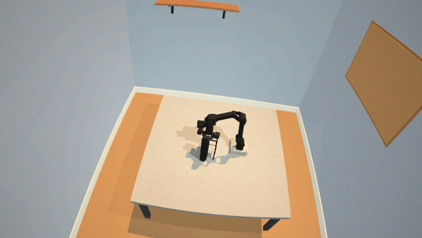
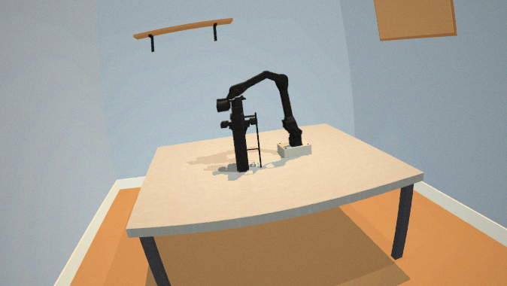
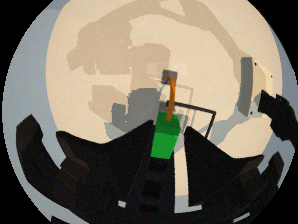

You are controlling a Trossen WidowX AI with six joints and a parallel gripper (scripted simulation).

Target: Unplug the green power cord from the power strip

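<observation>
Now: gripper tip 4 cm to the right of the green plug and 1 cm above it.
</observation>
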